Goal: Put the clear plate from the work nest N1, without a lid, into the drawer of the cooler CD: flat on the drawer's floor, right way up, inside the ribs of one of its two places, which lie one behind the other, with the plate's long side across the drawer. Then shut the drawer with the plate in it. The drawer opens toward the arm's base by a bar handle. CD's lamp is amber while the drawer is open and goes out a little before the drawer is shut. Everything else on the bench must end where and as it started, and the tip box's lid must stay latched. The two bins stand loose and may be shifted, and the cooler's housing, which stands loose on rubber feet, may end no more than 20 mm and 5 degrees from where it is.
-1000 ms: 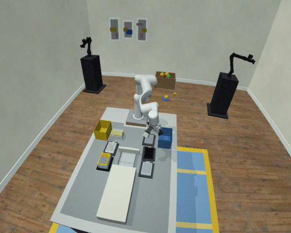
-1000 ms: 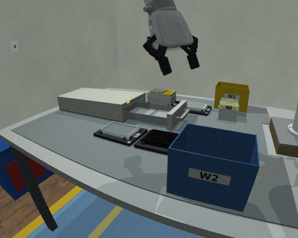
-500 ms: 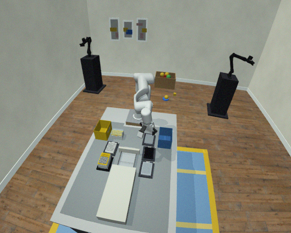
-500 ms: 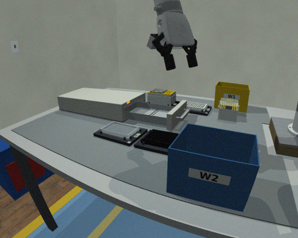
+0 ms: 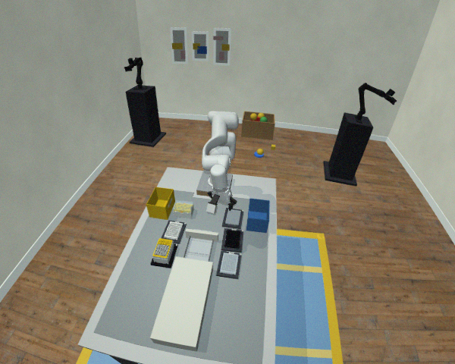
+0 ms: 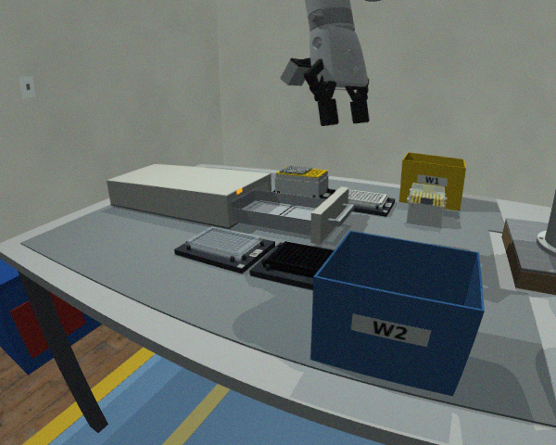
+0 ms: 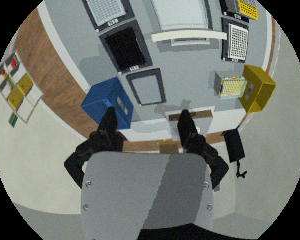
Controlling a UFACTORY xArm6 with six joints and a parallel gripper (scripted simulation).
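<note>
Now: the clear plate 20 cm ahead of my hand, 10 cm to the left of it and 24 cm below it. Also, from my hand: blue bin W2: 17 cm behind, 19 cm to the left, 22 cm below; then black plate: 3 cm ahead, 7 cm to the left, 24 cm below; then drawer: 18 cm ahead, 9 cm to the right, 23 cm below.
</note>
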